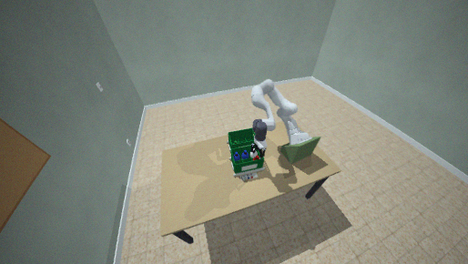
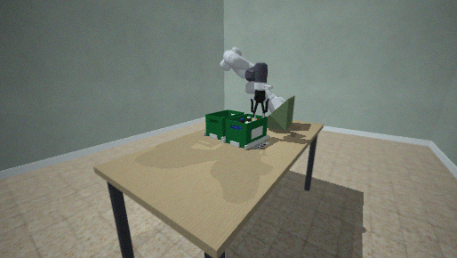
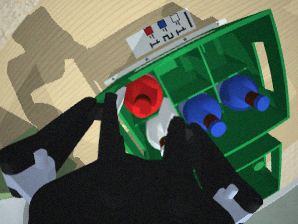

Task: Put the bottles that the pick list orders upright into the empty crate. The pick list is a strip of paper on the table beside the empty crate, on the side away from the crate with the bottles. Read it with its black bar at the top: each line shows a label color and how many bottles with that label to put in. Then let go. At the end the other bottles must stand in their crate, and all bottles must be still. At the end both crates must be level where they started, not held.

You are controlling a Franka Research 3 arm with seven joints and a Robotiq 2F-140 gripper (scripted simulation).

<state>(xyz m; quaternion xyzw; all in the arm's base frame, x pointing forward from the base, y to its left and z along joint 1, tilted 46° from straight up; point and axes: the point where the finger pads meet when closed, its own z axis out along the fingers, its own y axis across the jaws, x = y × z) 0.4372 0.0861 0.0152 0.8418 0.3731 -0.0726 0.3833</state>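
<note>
Right now my hand is 8 cm above the red-labelled bottle. From my hand the other things lie so: blue-capped bottle (8 cm ahead, 10 cm to the right, 8 cm below); then pick list (10 cm ahead, 8 cm to the left, 17 cm below); then white-capped bottle (1 cm behind, 9 cm to the right, 8 cm below).
</note>
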